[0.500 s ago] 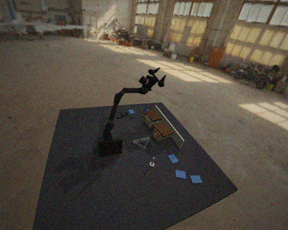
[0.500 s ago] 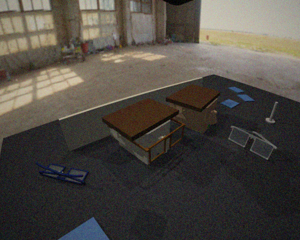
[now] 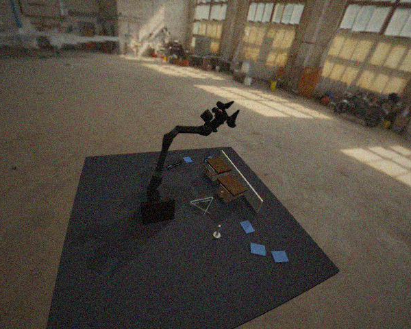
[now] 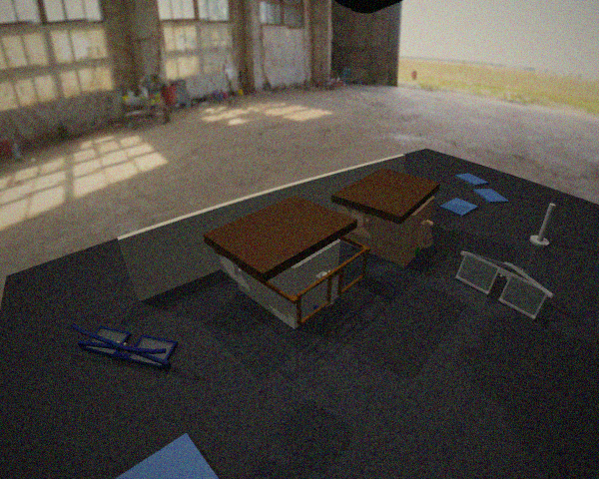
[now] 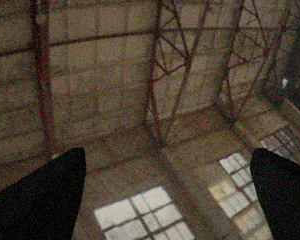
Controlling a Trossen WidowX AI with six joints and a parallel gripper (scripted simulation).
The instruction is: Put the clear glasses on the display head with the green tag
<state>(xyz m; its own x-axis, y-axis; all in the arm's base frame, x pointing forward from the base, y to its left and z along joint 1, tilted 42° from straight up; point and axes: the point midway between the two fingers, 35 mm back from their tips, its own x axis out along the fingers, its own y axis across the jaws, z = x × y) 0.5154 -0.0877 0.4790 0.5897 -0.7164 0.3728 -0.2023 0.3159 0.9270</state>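
Now: gripper tip 54 cm above the white stand, 46 cm to the left of it and 18 cm past it. Also, from my gripper tip: white back panel 51 cm below, 11 cm ahead, 6 cm to the right; tan head 51 cm below, 19 cm to the right, 2 cm behind; display head 51 cm below, 4 cm behind, 3 cm to the left.
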